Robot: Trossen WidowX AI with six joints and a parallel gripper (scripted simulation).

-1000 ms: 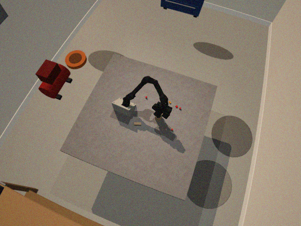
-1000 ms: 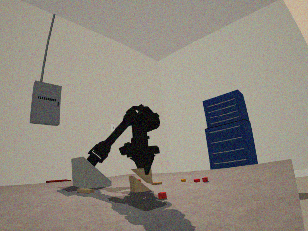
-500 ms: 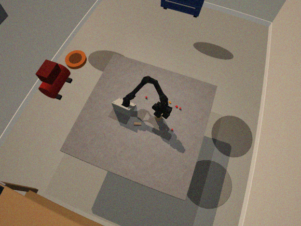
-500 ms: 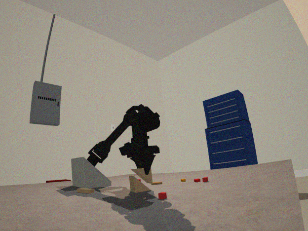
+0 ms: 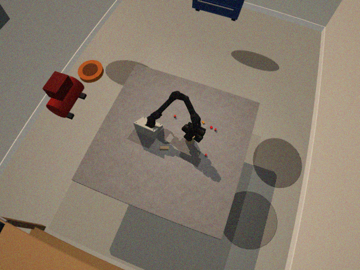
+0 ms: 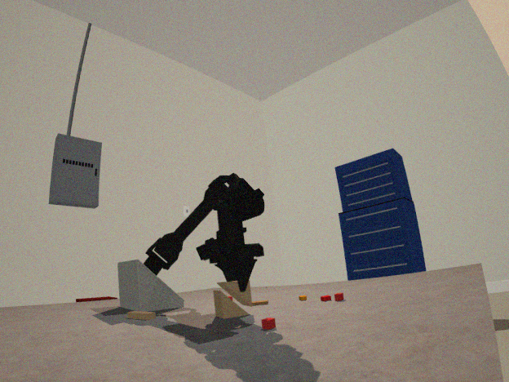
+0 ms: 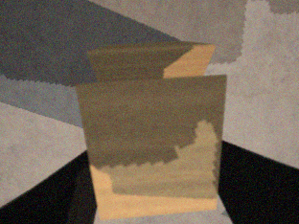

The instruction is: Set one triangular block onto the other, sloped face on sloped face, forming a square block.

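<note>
The flat tan bar lies 80 mm behind my gripper tip, 120 mm to the left of it and 50 mm below it. The rest, counted from my gripper tip: small orange cube (10 mm ahead, 200 mm to the left, 50 mm below).
</note>
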